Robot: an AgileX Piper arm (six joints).
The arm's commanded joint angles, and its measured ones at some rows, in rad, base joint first. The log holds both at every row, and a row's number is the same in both.
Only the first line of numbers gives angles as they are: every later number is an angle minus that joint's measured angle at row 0.
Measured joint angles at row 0:
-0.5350 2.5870 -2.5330 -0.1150 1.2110 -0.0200
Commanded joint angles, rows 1 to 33:
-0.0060 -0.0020 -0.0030 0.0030 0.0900 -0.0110
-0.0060 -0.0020 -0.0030 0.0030 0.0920 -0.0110
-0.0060 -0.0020 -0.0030 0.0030 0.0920 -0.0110
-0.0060 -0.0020 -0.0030 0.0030 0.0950 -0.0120
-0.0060 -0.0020 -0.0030 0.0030 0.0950 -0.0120
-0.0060 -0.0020 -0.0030 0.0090 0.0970 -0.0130
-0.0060 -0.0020 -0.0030 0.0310 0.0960 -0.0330
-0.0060 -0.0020 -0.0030 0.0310 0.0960 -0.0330
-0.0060 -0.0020 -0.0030 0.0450 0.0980 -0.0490
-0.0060 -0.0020 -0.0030 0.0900 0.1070 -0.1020
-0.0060 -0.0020 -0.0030 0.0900 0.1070 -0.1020
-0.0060 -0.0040 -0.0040 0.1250 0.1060 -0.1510
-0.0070 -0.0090 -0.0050 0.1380 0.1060 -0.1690
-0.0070 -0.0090 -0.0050 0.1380 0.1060 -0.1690
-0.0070 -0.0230 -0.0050 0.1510 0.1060 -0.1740
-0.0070 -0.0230 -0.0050 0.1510 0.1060 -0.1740
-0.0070 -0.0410 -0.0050 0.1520 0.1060 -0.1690
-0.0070 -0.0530 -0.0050 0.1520 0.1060 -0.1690
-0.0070 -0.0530 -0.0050 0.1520 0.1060 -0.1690
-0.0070 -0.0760 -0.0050 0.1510 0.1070 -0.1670
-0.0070 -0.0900 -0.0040 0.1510 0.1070 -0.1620
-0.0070 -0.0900 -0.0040 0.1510 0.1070 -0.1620
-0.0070 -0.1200 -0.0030 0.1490 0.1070 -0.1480
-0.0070 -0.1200 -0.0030 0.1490 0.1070 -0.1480
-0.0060 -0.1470 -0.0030 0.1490 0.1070 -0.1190
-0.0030 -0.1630 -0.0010 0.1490 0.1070 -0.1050
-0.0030 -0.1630 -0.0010 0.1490 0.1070 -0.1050
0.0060 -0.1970 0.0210 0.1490 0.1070 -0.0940
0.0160 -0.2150 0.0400 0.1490 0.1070 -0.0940
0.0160 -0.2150 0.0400 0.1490 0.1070 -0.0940
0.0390 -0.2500 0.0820 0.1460 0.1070 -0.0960
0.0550 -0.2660 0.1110 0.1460 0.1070 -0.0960
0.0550 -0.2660 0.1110 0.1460 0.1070 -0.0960
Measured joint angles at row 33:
0.0280 -0.2360 0.0750 0.1430 0.0030 -0.0990
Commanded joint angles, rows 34 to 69:
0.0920 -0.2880 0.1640 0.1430 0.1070 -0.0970
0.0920 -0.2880 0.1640 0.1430 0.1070 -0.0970
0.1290 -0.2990 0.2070 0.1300 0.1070 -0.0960
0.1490 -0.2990 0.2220 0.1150 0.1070 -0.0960
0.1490 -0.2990 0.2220 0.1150 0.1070 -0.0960
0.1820 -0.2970 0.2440 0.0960 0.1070 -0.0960
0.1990 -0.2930 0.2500 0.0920 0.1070 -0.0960
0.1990 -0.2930 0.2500 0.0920 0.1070 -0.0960
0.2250 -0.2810 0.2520 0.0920 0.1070 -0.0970
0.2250 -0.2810 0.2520 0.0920 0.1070 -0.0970
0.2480 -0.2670 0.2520 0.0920 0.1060 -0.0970
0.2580 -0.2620 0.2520 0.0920 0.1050 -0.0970
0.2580 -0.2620 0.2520 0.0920 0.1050 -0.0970
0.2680 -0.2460 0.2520 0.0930 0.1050 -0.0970
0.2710 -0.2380 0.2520 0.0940 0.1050 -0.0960
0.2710 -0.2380 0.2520 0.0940 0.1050 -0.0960
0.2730 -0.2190 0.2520 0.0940 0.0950 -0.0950
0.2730 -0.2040 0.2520 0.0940 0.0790 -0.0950
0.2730 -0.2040 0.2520 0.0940 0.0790 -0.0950
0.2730 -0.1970 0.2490 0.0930 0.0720 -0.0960
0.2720 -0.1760 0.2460 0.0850 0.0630 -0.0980
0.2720 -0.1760 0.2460 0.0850 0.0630 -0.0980
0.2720 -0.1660 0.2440 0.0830 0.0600 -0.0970
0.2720 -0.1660 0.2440 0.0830 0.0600 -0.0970
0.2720 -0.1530 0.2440 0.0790 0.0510 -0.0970
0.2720 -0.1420 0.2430 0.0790 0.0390 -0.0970
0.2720 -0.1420 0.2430 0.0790 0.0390 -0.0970
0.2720 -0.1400 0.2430 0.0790 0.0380 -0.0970
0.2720 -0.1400 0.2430 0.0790 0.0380 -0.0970
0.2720 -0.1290 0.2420 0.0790 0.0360 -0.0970
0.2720 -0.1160 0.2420 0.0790 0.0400 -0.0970
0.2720 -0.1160 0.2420 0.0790 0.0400 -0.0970
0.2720 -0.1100 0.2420 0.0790 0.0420 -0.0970
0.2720 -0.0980 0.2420 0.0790 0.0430 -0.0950
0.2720 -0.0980 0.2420 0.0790 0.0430 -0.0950
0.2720 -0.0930 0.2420 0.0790 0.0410 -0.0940
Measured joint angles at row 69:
0.2740 -0.1040 0.2460 0.0850 0.0060 -0.0970
